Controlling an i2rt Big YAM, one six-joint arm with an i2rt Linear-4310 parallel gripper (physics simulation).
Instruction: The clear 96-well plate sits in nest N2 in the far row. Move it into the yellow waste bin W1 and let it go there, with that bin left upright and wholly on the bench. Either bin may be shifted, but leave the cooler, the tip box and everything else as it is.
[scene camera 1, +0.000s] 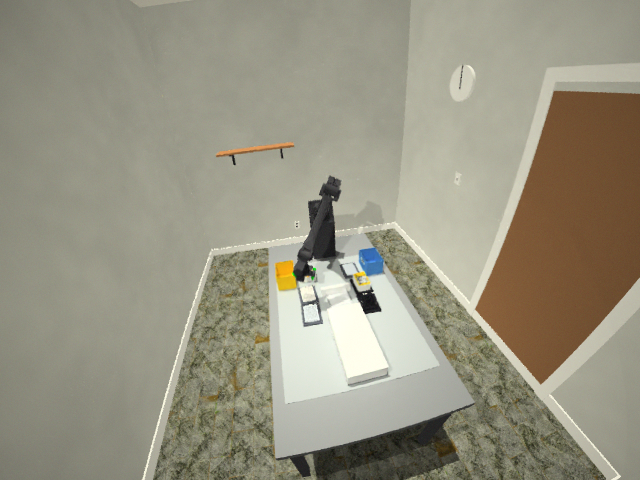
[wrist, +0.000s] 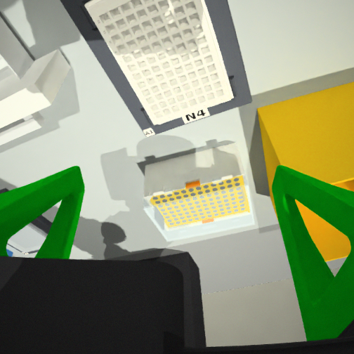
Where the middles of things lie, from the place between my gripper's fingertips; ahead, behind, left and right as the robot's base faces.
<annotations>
Now: hand 14 cm above the cream plate (wrist: 173, 63).
</annotations>
